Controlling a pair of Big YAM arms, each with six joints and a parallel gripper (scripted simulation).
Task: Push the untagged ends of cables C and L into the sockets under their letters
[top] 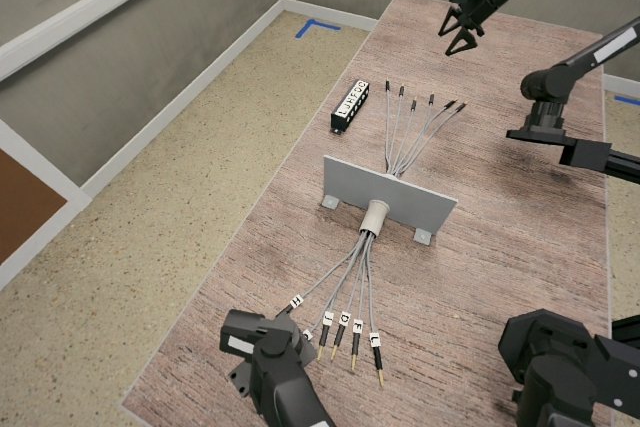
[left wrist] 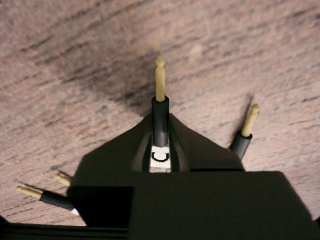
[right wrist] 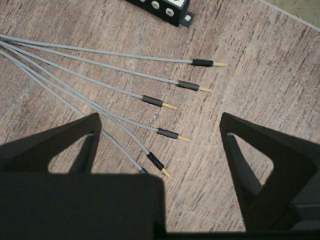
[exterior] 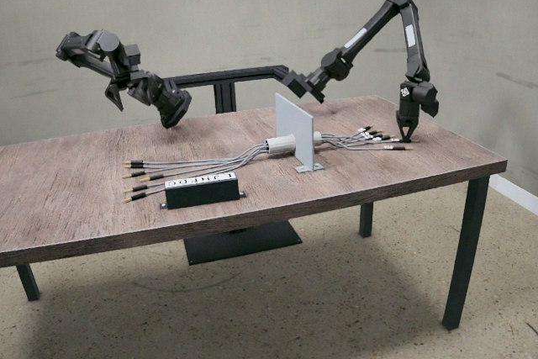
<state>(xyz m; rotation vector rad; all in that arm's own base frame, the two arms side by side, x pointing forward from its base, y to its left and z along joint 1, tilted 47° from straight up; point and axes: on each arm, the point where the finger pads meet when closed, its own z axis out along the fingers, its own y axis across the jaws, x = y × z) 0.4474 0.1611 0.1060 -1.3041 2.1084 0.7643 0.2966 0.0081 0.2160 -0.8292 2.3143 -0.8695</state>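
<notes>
My left hand is 180 mm past the tagged plug and 40 mm to the left of it. Also, from my left hand: grey upright panel (390 mm to the right, 100 mm above, 90 mm behind); black cable plug (910 mm to the right, 240 mm behind, 10 mm below).
</notes>
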